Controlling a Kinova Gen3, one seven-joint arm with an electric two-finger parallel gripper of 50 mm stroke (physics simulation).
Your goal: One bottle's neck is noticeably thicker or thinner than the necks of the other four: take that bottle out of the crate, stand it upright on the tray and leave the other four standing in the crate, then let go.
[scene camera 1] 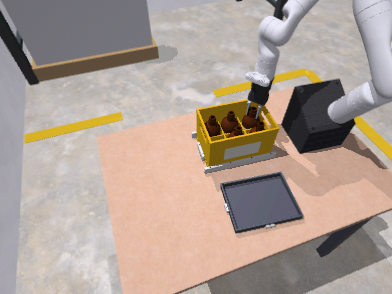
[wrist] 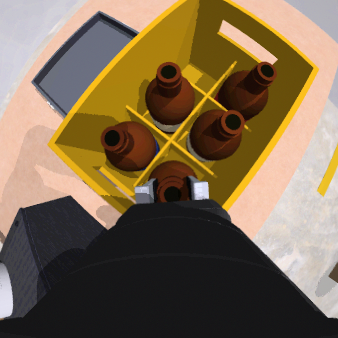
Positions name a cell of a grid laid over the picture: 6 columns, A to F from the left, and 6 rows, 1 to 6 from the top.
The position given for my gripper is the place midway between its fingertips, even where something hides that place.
Observation:
I see my gripper (wrist: D4) and a brown bottle (wrist: D4).

